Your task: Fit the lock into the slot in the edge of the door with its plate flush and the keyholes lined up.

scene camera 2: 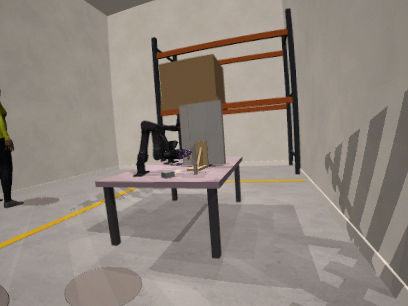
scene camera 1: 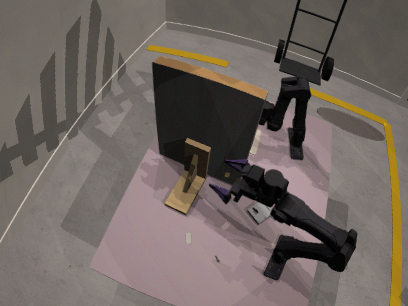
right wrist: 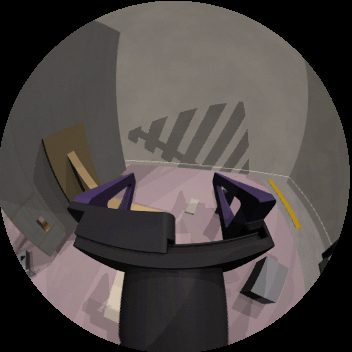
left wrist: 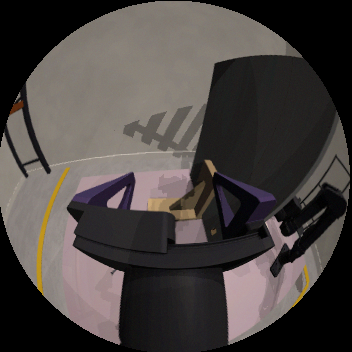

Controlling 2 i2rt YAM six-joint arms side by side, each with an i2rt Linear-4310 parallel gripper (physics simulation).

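Pixels of known places: left gripper, fingertip midpoint: [scene camera 1: 217, 172] [left wrist: 173, 175]; right gripper, fingertip midpoint: [scene camera 2: 191, 153] [right wrist: 173, 176]; left arm's base, origin of the base link: [scene camera 2: 171, 162] [scene camera 1: 279, 257]; right arm's base, origin of the base link: [scene camera 2: 141, 174] [scene camera 1: 295, 143] [left wrist: 280, 259].
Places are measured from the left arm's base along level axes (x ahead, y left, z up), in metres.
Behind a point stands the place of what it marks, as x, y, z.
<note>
The dark door [scene camera 1: 200, 110] {0.495, -0.216, 0.393} [scene camera 2: 202, 125] {0.512, -0.259, 0.349} [left wrist: 260, 115] {0.422, -0.217, 0.409} [right wrist: 95, 75] {0.599, -0.257, 0.338} stands upright on the pink table [scene camera 1: 150, 260] {0.465, 0.242, 0.000}. A small keyhole opening [scene camera 1: 227, 175] {0.355, -0.227, 0.065} [left wrist: 213, 231] {0.358, -0.228, 0.065} [right wrist: 44, 223] shows low in its face; the edge slot cannot be made out. The grey lock [scene camera 1: 258, 212] {0.167, -0.152, 0.013} [right wrist: 24, 261] lies on the table, partly covered by the left arm in scene camera 1. My left gripper [scene camera 1: 218, 173] {0.357, -0.066, 0.321} [left wrist: 173, 175] {0.357, -0.066, 0.321} is open and empty, beside the door's lower corner and away from the lock. My right gripper [right wrist: 173, 176] {0.504, -0.488, 0.141} is open and empty on the door's other side.
A wooden stand [scene camera 1: 202, 160] {0.460, -0.193, 0.147} [scene camera 2: 201, 146] {0.497, -0.279, 0.174} [left wrist: 155, 205] {0.499, -0.040, 0.018} [right wrist: 65, 145] {0.485, -0.278, 0.185} is against the door. A grey block [scene camera 2: 167, 174] {0.435, -0.717, 0.024} [right wrist: 270, 280] {0.412, -0.677, 0.036}, a cream strip [scene camera 1: 256, 142] {0.309, -0.505, 0.001} [right wrist: 115, 300] {0.333, -0.440, 0.001}, a small cream piece [scene camera 1: 188, 238] [right wrist: 191, 206] and a tiny dark piece [scene camera 1: 217, 259] {0.234, 0.112, 0.006} lie on the table.
</note>
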